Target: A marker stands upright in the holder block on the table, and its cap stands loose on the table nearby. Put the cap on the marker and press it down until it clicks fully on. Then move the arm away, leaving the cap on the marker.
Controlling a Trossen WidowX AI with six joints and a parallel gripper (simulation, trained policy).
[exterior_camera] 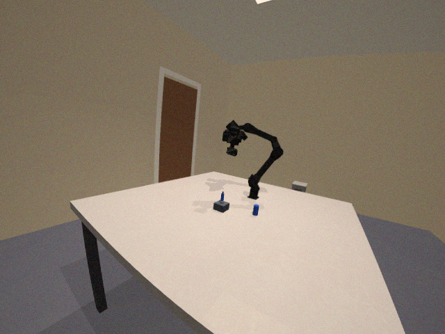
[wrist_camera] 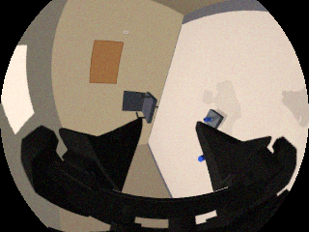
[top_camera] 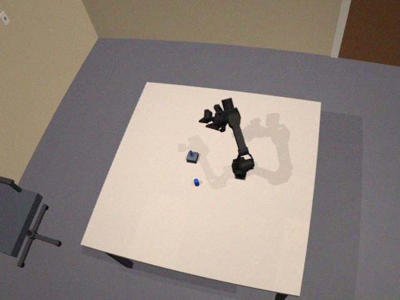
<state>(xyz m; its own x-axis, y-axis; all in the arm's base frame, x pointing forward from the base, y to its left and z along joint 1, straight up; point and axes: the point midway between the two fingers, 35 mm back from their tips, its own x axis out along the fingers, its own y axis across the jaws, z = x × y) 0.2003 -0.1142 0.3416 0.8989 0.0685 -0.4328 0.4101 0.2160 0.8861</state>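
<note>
Right now my gripper tip is 30 cm above the blue cap, 22 cm to the right of it and 2 cm short of it. The rest, counted from my gripper tip: grey holder block 31 cm below, 9 cm ahead, 6 cm to the left.
</note>
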